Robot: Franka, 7 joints.
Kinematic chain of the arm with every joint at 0, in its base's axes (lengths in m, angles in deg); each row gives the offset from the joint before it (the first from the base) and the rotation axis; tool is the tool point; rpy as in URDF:
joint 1: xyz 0 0 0.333 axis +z
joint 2: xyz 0 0 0 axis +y
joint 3: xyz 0 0 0.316 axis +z
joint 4: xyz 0.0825 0 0 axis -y
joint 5: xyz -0.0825 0 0.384 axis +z
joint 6: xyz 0 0 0 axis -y
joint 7: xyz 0.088 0 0 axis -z
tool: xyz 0 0 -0.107 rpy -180 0 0
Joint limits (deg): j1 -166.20..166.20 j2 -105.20..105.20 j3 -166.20..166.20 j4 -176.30..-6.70 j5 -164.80..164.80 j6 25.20..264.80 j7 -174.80..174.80
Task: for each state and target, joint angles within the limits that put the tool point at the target. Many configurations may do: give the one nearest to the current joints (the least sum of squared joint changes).
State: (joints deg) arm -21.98 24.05 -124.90 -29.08 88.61 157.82 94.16
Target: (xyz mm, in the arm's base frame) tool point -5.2 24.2 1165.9
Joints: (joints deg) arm -24.73 4.49 -141.75 -6.70 82.07 168.89 94.16
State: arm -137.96 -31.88 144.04 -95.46 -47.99 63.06 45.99
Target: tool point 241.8 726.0 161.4
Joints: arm -95.10 -66.72 166.20 -57.03 -53.19 105.66 45.99
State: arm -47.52 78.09 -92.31 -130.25 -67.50 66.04 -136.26
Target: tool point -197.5 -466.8 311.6
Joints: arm -38.74 83.43 -71.21 -119.57 -68.86 69.82 -136.26
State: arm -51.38 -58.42 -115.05 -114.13 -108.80 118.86 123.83
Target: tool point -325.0 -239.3 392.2
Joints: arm -72.38 -77.14 -75.27 -153.68 -107.76 134.72 123.83
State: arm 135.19 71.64 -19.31 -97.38 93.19 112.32 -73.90
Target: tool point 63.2 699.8 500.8
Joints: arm 117.20 26.76 -45.89 -88.34 93.46 112.75 -73.90
